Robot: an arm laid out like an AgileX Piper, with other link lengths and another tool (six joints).
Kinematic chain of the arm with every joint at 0, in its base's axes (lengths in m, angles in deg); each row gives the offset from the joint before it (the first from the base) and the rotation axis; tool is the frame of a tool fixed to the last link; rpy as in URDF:
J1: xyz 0 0 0.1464 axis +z
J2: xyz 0 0 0 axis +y
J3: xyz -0.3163 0 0.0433 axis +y
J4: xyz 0.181 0 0.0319 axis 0.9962 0 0.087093
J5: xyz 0 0 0 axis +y
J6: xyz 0.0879 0 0.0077 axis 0.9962 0 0.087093
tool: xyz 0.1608 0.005 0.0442 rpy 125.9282 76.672 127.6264
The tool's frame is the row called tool.
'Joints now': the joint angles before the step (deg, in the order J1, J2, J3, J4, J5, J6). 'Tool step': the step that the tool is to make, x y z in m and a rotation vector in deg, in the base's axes. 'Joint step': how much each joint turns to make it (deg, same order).
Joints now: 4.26, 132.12, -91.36, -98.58, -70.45, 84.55
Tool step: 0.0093, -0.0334, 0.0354, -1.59, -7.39, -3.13
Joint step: -4.17, -5.16, 0.02, -1.36, 0.51, -2.26
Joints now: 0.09, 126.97, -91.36, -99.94, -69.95, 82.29
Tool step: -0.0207, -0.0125, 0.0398, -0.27, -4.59, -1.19
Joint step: -1.73, -7.79, 5.27, 0.32, -0.01, -2.24
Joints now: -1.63, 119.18, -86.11, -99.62, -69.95, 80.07
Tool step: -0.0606, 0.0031, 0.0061, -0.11, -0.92, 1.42
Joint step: -0.01, -9.36, 17.18, 2.41, 0.13, -9.39
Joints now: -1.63, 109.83, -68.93, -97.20, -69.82, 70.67
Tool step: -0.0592, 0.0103, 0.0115, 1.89, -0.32, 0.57
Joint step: 1.54, -8.99, 15.20, 4.49, 0.12, -6.95
